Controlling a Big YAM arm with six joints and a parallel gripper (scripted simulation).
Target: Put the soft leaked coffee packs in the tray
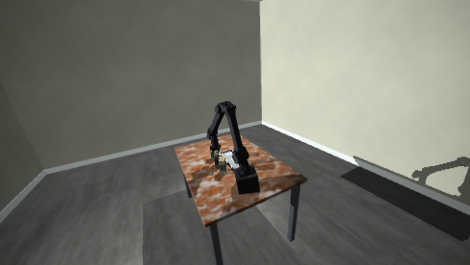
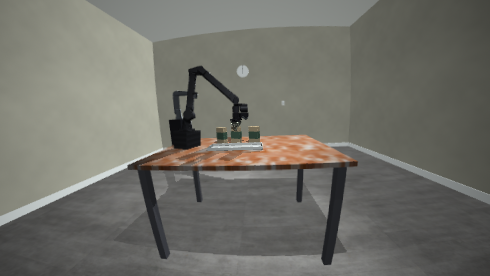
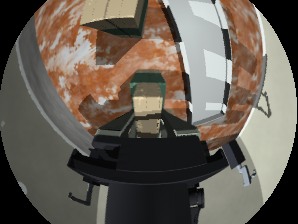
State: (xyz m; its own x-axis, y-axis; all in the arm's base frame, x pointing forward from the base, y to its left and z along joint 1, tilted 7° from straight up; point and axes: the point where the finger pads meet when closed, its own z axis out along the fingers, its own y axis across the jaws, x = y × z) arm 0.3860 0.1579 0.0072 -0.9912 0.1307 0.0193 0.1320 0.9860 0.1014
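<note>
Right now my hand is 17 cm to the left of the white tray, 11 cm above it and 4 cm short of it.
</note>
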